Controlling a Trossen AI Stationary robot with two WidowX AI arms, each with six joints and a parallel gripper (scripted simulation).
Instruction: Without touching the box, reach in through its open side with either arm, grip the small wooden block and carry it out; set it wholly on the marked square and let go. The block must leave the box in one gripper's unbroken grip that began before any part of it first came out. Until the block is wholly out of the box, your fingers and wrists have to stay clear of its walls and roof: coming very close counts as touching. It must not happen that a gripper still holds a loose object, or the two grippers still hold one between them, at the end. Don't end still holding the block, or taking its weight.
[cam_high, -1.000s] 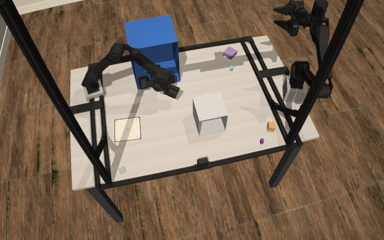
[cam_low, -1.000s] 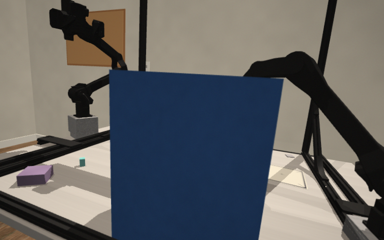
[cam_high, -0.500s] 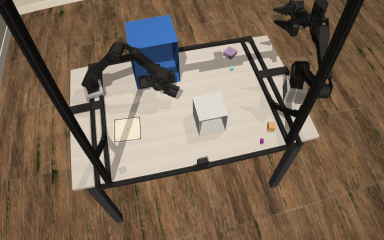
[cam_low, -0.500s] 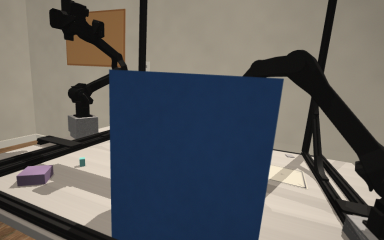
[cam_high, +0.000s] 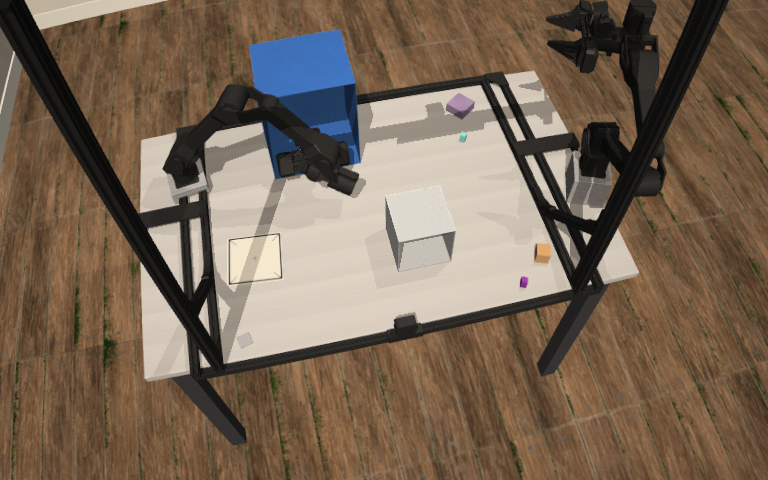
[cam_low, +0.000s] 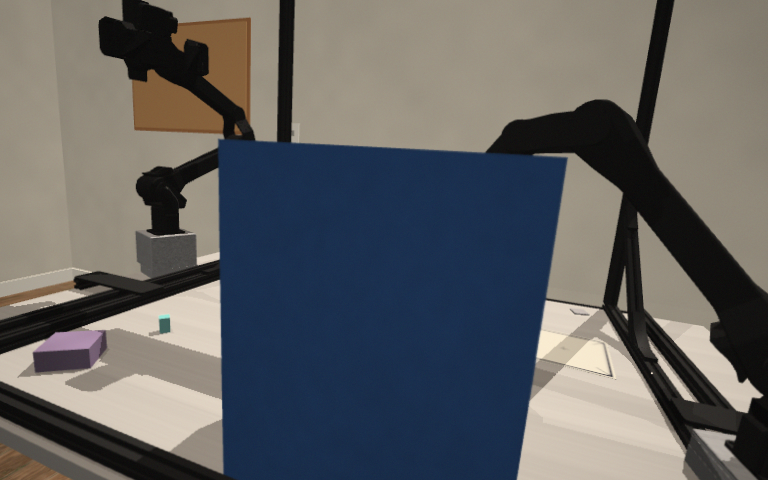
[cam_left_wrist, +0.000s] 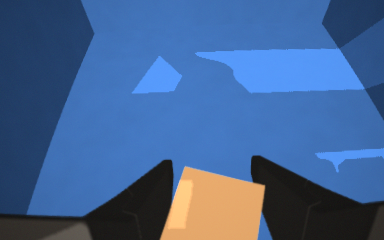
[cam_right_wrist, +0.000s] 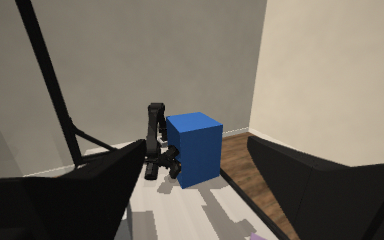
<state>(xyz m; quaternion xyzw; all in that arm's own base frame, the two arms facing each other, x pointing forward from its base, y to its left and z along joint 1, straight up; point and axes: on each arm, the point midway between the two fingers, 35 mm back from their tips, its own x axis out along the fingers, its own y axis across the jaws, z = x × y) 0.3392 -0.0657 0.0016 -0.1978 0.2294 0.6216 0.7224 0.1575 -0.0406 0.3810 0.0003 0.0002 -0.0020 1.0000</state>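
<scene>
My left hand is 300 mm past the marked square, 120 mm to the right of it and 40 mm above it. From my left hand the other things lie so: box back wall (180 mm ahead, 110 mm above, 40 mm to the left); teal cube (410 mm to the right, 100 mm ahead, 30 mm below); box roof (250 mm above, 80 mm ahead, 10 mm to the left).
</scene>
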